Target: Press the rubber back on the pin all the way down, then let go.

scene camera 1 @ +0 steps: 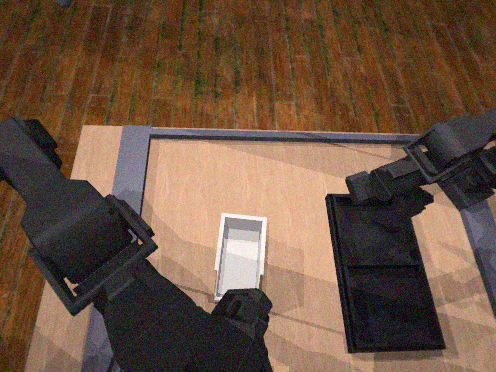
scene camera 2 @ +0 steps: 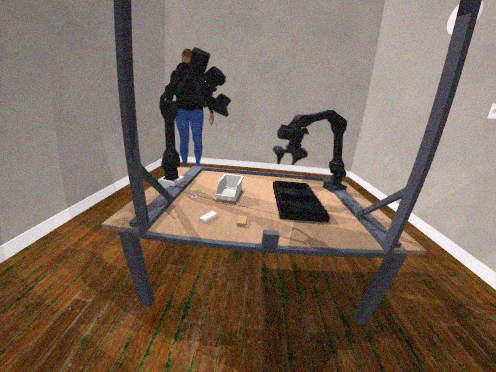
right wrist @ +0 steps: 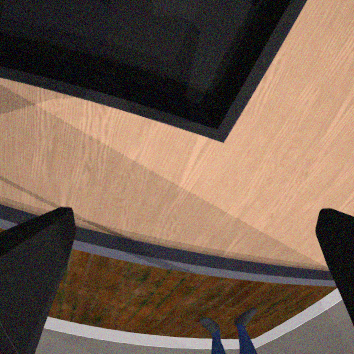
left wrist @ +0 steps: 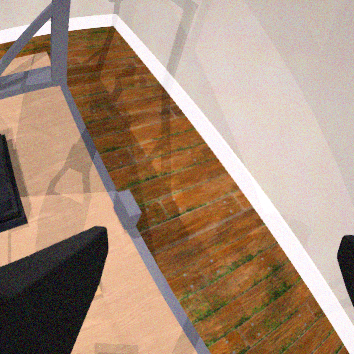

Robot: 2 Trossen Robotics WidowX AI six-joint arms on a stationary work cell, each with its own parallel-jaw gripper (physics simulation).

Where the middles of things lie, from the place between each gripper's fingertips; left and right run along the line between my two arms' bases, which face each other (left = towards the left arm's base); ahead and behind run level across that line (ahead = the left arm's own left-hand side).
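With the black tray (scene camera 1: 387,305) as reference, my right hand is 3 cm to the left of it, 16 cm past it and 13 cm above it. Counted from that same right hand, the white bin (scene camera 1: 240,254) is 10 cm behind, 30 cm to the left and 11 cm below. Going by their middles, the tray is the nearest to my right hand of the things named here.
My left gripper, for its part, is 6 cm to the left of the white bin, 27 cm short of it and 36 cm above it. The black tray is 21 cm ahead of my left hand, 39 cm to the right of it and 38 cm below it. Of the things named here, going by their middles, the bin is the nearest to my left gripper.
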